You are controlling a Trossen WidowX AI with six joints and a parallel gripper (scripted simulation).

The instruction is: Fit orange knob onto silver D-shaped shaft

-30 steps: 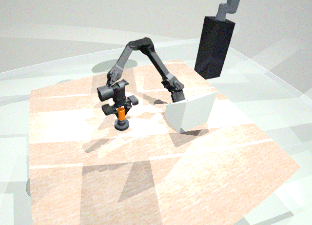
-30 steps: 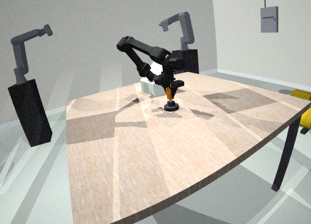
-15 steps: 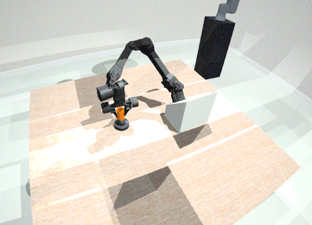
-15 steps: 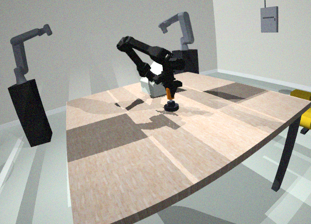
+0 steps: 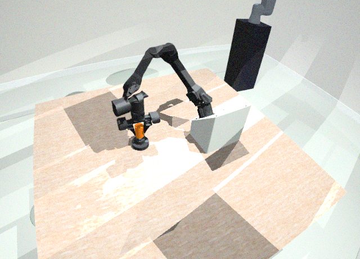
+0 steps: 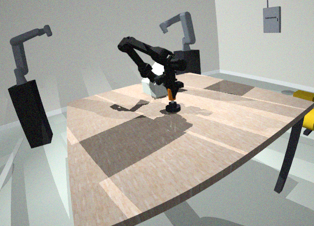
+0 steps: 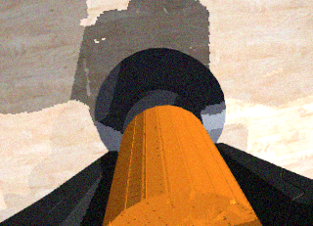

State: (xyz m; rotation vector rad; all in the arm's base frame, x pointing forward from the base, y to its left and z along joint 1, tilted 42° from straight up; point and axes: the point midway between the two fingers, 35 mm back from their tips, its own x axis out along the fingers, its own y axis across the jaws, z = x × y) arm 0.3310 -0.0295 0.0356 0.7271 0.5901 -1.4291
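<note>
My gripper tip is now 3 cm below the orange knob. Round my gripper tip: round pedestal: 4 cm below.
</note>
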